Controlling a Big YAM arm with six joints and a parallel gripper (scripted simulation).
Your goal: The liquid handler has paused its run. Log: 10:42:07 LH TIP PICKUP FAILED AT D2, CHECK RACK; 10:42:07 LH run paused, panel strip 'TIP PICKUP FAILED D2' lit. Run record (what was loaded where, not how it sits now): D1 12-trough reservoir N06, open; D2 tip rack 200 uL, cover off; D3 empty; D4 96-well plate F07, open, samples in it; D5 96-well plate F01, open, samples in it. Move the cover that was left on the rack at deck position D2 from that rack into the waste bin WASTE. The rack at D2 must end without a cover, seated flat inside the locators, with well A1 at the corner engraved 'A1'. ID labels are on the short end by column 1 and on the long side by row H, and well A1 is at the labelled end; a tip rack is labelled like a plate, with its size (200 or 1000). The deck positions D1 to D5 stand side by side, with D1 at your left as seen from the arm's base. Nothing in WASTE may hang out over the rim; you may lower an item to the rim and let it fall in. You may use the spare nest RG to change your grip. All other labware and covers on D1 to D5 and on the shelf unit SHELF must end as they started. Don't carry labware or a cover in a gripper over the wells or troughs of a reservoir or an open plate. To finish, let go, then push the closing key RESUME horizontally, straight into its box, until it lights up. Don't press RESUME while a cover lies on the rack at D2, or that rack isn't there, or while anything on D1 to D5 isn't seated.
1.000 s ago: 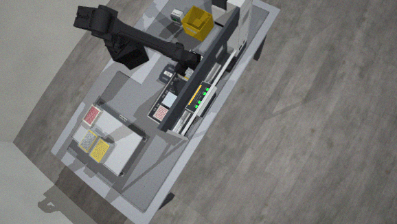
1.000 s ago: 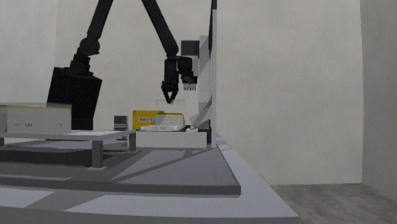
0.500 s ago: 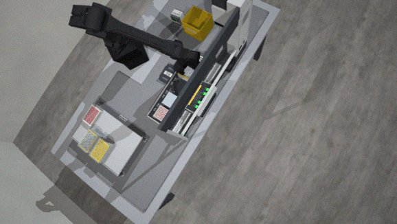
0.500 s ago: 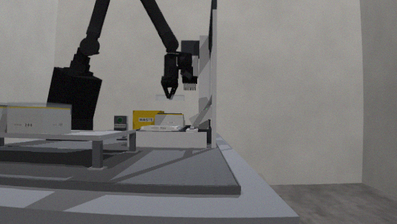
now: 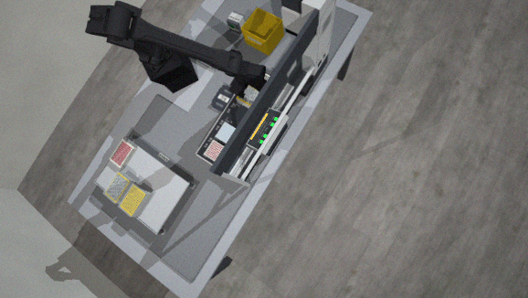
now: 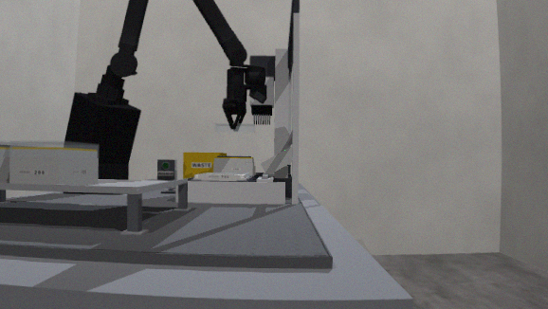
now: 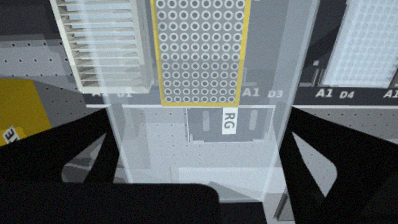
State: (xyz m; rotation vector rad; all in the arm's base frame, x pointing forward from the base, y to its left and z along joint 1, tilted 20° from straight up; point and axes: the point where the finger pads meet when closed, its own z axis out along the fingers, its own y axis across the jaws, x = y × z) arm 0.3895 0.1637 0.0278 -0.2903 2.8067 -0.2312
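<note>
Now: the tip rack 1 cm to the right of my hand and 12 cm below it. Also, from my hand: pipetting head 2 cm ahead, 32 cm to the left, 17 cm above; then clear cover right at my hand; then plate 5 cm ahead, 30 cm to the right, 15 cm below.
</note>
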